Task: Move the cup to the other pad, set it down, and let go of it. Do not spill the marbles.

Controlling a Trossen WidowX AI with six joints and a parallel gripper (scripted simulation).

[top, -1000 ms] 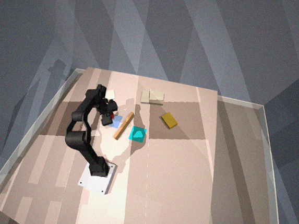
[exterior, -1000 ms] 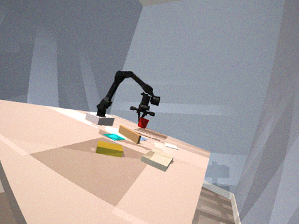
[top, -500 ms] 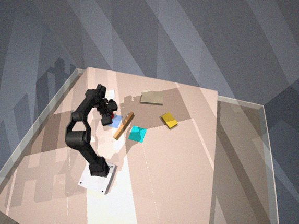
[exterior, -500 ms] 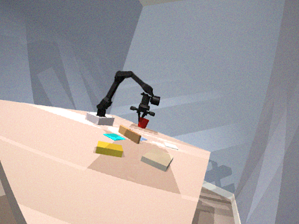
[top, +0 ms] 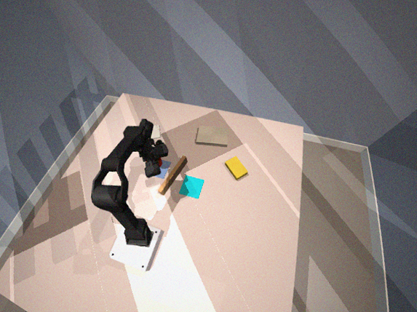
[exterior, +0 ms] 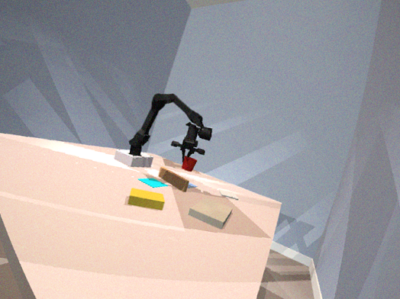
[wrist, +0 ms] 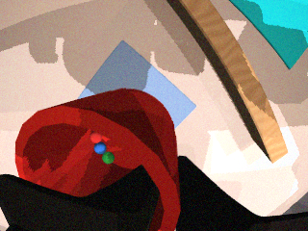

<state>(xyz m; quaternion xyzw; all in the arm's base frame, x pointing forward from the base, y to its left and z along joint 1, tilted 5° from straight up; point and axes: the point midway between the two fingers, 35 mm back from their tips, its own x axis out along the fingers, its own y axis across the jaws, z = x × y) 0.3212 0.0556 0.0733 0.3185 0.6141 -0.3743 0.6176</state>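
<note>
Right now the blue marble is 30 mm to the left of my gripper tip, 30 mm ahead of it and 20 mm below it. From my gripper tip the other things lie so: red cup: 30 mm ahead, 10 mm to the left; light-blue pad: 120 mm below, 30 mm to the left, 30 mm ahead; wooden bar: 100 mm below, 70 mm to the right.
</note>
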